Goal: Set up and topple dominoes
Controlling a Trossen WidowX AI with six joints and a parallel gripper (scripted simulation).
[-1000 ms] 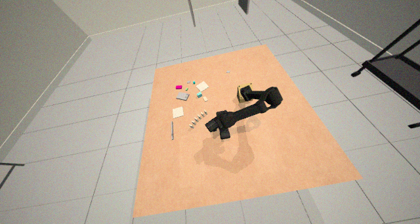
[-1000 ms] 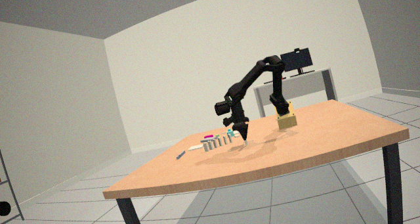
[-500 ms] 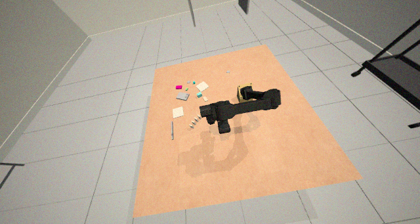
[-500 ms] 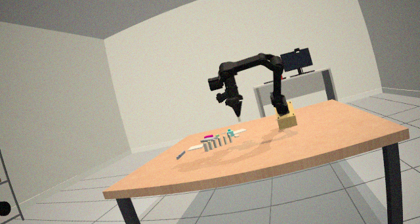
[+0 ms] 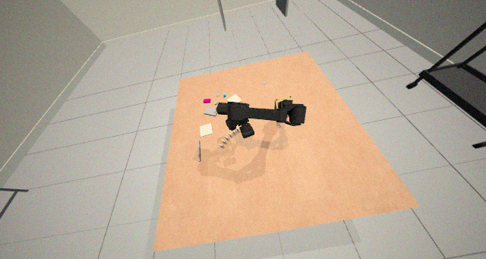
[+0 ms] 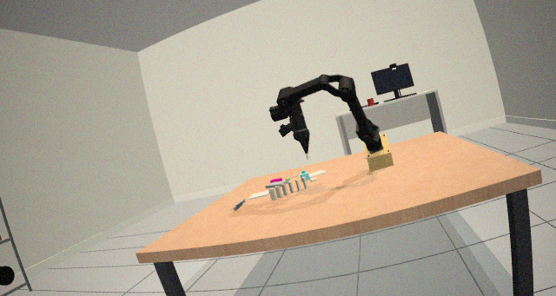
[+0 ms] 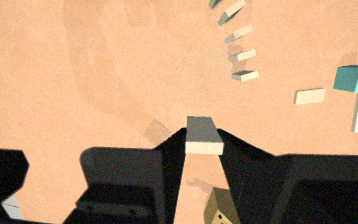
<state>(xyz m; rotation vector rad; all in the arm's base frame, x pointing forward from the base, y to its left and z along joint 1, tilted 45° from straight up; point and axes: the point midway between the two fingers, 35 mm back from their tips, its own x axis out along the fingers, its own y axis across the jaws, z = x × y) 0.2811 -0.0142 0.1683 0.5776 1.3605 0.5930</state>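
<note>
Now: the teal block 5 cm ahead of my gripper tip, 27 cm to the right of it and 14 cm below it. From my gripper tip the other things lie so: cream pad: 27 cm ahead, 18 cm to the right, 15 cm below; thin grey rod: 34 cm ahead, 3 cm to the right, 15 cm below; grey pad: 20 cm ahead, 33 cm to the right, 15 cm below.
</note>
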